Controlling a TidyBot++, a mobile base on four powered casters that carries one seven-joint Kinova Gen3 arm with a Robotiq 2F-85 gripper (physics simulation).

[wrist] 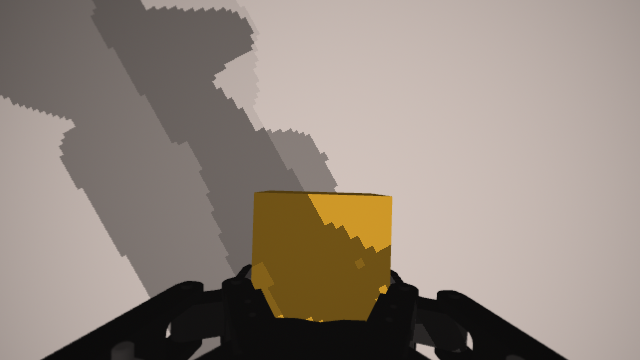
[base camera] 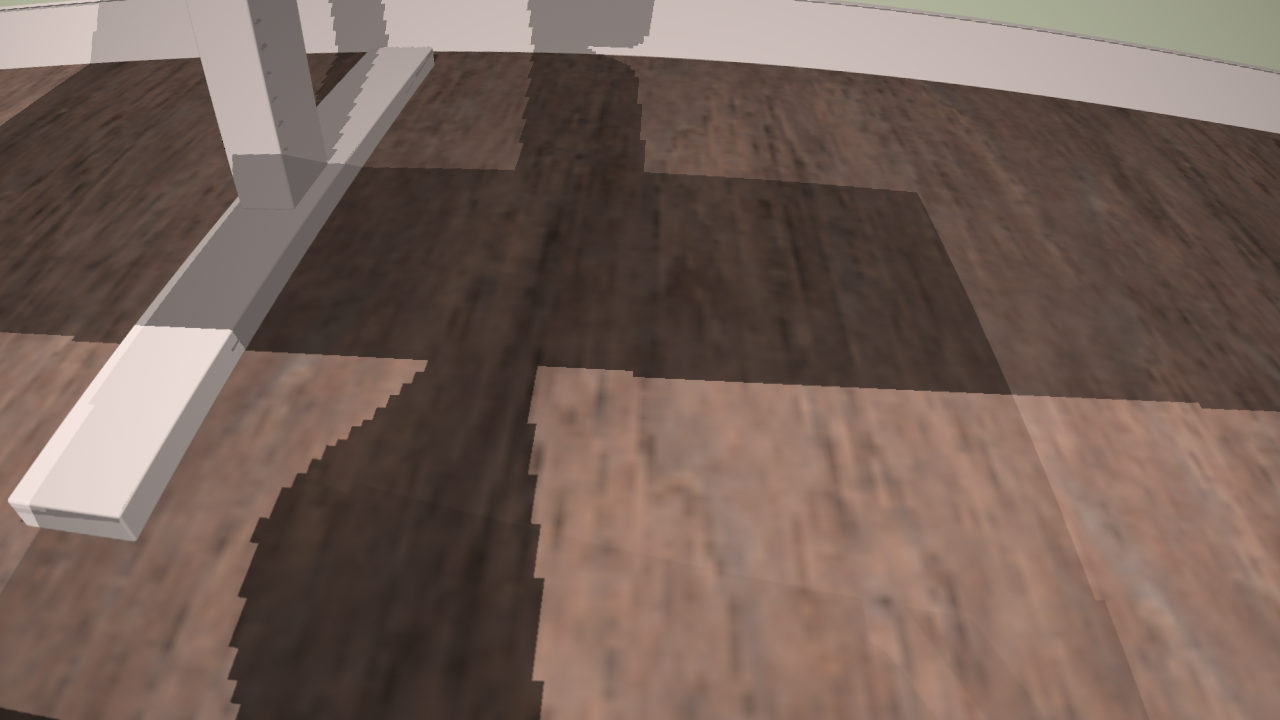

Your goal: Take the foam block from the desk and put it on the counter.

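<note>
The yellow foam block is between the two black fingers in the wrist view, at the lower middle, partly in shadow. My gripper is shut on it, with a finger against each side. The pale desk top shows behind the block in the wrist view. Whether the block touches the desk top cannot be told for sure. The block's lower part is hidden by the gripper. The counter does not show in either view.
A white desk leg stands on a long white foot at the left of the base camera view. A pale baseboard runs along the wall at the back. Dark shadows fall across the wooden floor.
</note>
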